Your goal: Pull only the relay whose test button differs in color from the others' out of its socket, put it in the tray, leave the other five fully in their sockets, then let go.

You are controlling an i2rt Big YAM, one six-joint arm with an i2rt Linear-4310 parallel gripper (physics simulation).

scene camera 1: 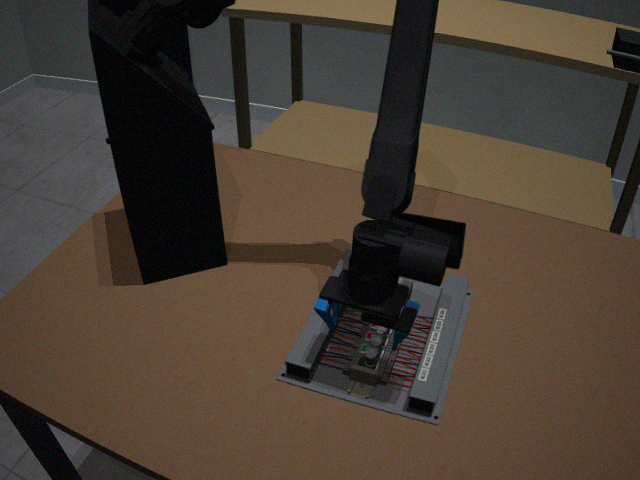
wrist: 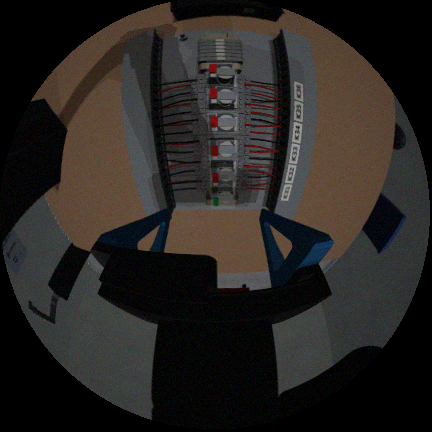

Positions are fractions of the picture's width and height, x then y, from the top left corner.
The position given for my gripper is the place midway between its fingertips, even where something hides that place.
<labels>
my gripper: scene camera 1 0.57,0.71; wrist 0.50,0.49
</labels>
